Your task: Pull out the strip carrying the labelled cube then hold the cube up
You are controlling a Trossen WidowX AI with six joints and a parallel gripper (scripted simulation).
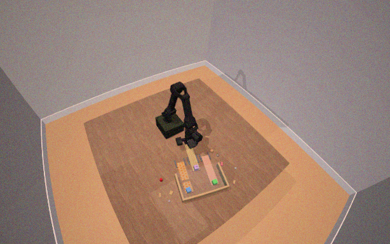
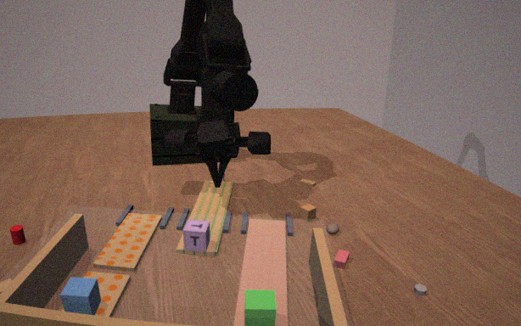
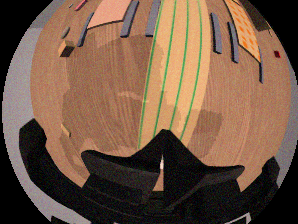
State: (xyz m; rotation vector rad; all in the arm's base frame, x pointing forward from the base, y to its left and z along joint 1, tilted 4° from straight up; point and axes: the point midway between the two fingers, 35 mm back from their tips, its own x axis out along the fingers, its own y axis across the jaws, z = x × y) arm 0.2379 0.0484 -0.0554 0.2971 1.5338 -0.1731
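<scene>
The strip is 9 cm ahead of my gripper tip and 3 cm to the right of it. From my gripper tip the other things lie so: cube 19 cm ahead, 6 cm to the right, 2 cm above.
</scene>
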